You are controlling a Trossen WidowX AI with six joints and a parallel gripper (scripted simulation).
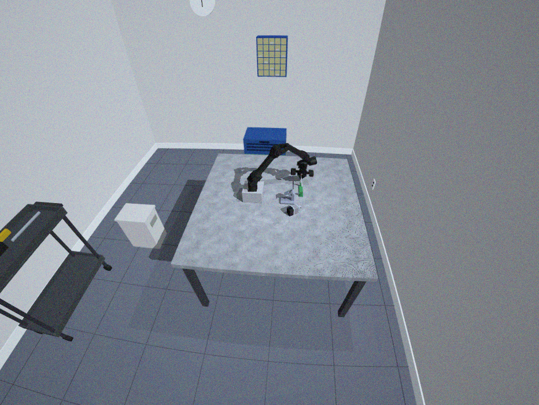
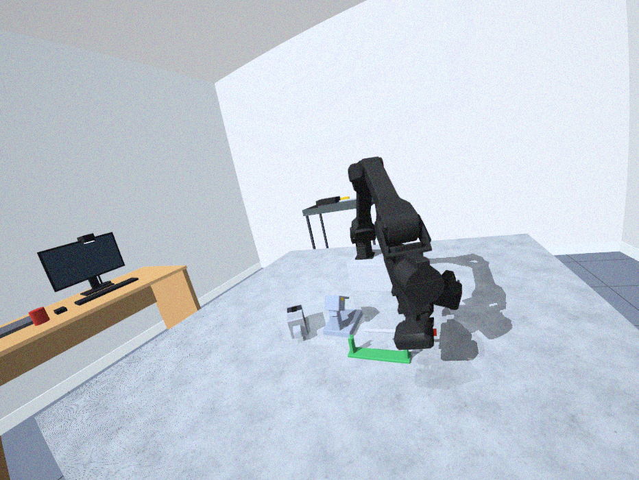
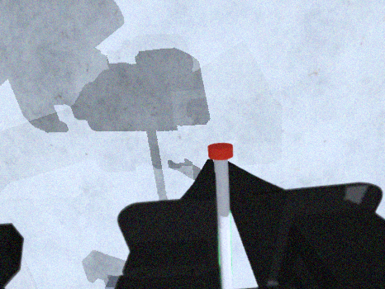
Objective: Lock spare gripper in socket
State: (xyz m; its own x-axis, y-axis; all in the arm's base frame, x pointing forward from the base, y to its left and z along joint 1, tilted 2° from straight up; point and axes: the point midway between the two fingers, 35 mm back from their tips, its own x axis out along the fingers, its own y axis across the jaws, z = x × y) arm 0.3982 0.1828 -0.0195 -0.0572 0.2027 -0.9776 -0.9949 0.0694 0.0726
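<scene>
My gripper tip is 10 cm to the left of the green cradle, 2 cm above it and 1 cm past it. The rest, counted from my gripper tip: spare gripper: 34 cm to the right, 8 cm behind, 2 cm below; mount: 22 cm to the right, 11 cm behind, 1 cm above.
</scene>
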